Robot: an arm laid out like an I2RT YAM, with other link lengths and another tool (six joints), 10 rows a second.
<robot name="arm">
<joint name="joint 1" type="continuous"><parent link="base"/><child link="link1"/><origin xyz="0 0 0.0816" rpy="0 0 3.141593"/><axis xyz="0 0 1"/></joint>
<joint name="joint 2" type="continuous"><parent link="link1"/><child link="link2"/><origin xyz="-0.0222 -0.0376 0.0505" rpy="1.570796 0 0"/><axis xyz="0 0 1"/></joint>
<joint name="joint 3" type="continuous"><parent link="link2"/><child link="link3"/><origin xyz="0.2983 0 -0.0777" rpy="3.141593 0 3.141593"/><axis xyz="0 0 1"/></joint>
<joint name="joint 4" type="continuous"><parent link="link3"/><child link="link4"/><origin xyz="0.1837 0.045 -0.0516" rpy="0 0 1.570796"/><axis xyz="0 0 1"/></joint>
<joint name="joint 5" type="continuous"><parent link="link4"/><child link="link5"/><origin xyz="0.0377 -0.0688 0.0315" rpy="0 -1.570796 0"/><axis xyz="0 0 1"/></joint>
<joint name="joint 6" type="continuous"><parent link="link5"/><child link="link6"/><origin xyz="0 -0.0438 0.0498" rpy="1.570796 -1.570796 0"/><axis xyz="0 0 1"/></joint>
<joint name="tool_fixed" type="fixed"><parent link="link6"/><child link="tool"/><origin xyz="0.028 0.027 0.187" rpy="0.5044 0 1.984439"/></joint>
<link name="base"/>
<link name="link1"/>
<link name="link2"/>
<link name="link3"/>
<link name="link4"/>
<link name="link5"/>
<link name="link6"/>
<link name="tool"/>
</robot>
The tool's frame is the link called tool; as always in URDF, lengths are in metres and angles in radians. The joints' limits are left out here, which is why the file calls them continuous.
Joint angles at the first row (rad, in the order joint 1, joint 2, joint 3, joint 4, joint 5, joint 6):
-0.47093, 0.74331, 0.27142, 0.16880, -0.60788, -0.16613
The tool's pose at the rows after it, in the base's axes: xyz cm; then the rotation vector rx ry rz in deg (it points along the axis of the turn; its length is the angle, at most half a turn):
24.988 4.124 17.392 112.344 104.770 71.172
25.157 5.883 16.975 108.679 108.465 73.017
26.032 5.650 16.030 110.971 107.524 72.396
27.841 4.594 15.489 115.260 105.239 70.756
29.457 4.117 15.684 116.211 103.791 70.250
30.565 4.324 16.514 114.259 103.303 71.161
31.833 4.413 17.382 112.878 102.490 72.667
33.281 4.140 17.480 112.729 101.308 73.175
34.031 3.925 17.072 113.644 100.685 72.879
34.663 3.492 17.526 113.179 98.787 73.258
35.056 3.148 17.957 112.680 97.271 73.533
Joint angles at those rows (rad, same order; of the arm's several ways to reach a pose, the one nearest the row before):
-0.36909, 0.80398, 0.24660, 0.25773, -0.59340, -0.11578
-0.25570, 0.83411, 0.18328, 0.38399, -0.54563, -0.09249
-0.20767, 0.91189, 0.14134, 0.49303, -0.48081, -0.06732
-0.19326, 1.03131, 0.15468, 0.56858, -0.42481, -0.04484
-0.16761, 1.11183, 0.17375, 0.63309, -0.37933, -0.03069
-0.13330, 1.14880, 0.18329, 0.69333, -0.34807, -0.02346
-0.11617, 1.19842, 0.19703, 0.76011, -0.33323, -0.01049
-0.10852, 1.28008, 0.19816, 0.85513, -0.31528, -0.00133
-0.10359, 1.33192, 0.19702, 0.90239, -0.30043, 0.00514
-0.10015, 1.35099, 0.19702, 0.94320, -0.27716, 0.01048
-0.09748, 1.35864, 0.19700, 0.96919, -0.25846, 0.01316

